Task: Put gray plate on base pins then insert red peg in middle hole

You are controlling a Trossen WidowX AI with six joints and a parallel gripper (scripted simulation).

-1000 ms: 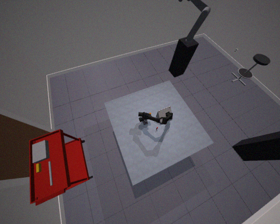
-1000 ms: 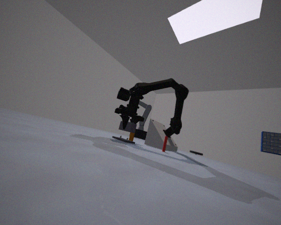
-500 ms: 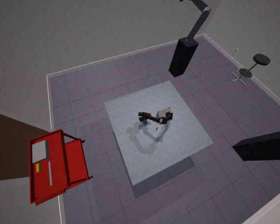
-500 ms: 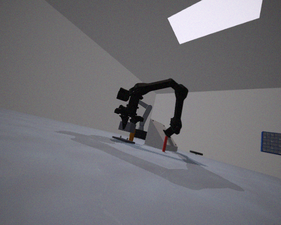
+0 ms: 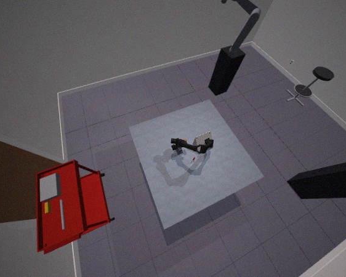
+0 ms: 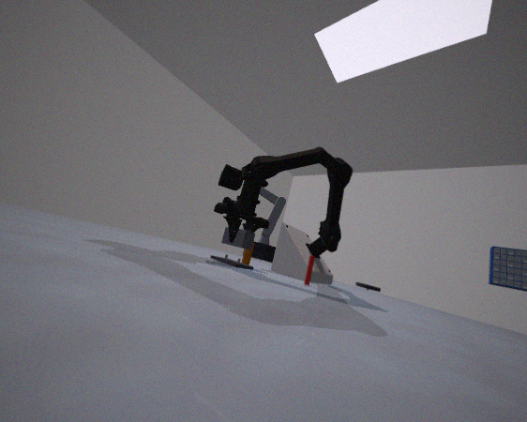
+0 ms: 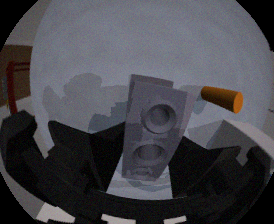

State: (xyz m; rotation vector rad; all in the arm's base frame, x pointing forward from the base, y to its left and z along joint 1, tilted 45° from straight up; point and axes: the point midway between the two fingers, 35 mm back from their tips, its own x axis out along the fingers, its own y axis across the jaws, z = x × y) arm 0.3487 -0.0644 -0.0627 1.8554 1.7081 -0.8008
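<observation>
Now: gripper tip 50 mm above the dark flat base. Round my gripper tip: orange pin: 120 mm behind, 50 mm to the right, 20 mm below; gray plate: 30 mm above; red peg: 200 mm to the left, 110 mm behind, 20 mm below.
</observation>
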